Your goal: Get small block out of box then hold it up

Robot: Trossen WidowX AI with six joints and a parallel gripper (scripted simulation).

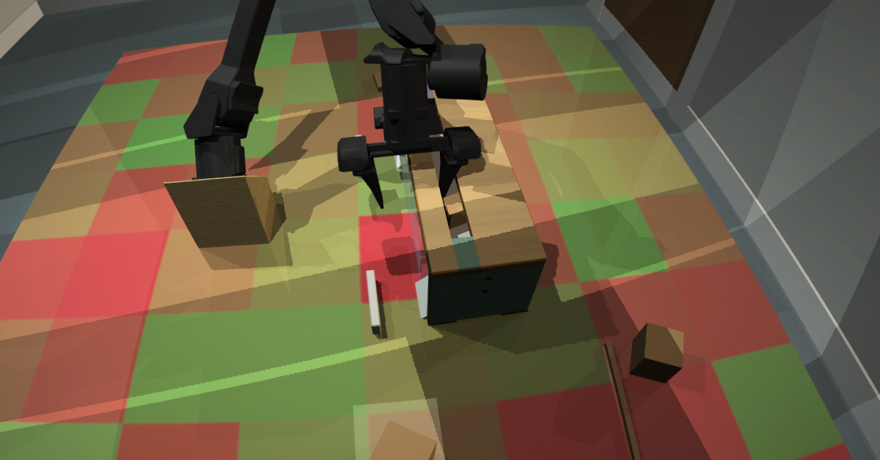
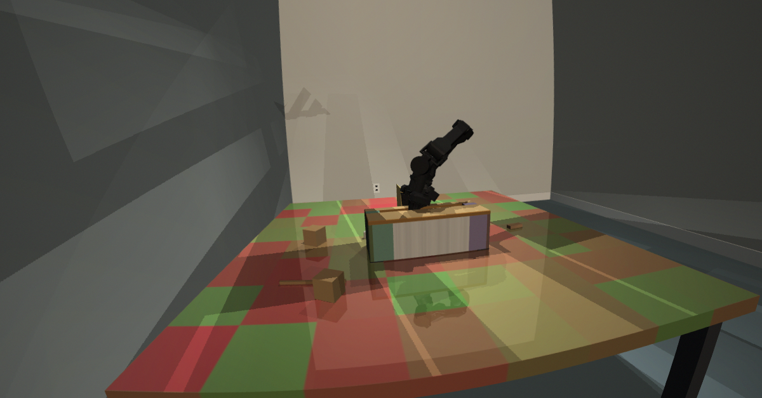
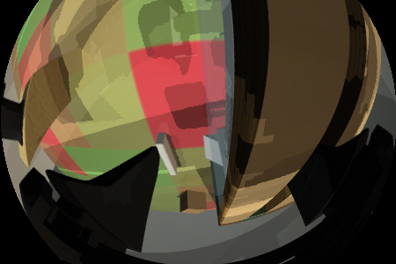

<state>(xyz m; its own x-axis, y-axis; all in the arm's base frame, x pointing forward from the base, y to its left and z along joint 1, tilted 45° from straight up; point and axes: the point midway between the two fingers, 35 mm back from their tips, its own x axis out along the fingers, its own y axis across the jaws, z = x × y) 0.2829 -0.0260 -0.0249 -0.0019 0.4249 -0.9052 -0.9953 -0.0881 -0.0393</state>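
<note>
My gripper tip is 6 cm short of the tan block and 1 cm to the left of it. The rest, counted from my gripper tip: thin stick 29 cm to the right, 26 cm ahead, 8 cm below.
</note>
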